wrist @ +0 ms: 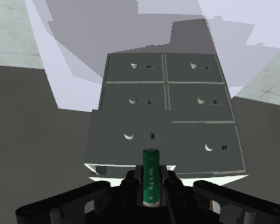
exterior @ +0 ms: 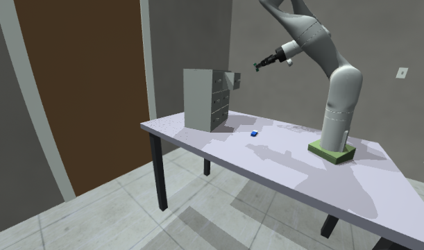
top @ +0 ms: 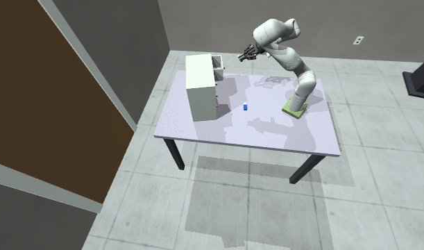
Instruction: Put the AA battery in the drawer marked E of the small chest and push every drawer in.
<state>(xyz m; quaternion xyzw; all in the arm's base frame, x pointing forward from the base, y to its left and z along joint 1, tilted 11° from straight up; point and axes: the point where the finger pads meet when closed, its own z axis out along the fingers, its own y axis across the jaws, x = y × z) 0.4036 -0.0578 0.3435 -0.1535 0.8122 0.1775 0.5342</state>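
Right now my hand is 1 cm short of the green AA battery and 1 cm above it. Round my hand: blue block: 36 cm below, 8 cm behind, 7 cm to the left; then drawer: 19 cm ahead, 11 cm below, 6 cm to the left.
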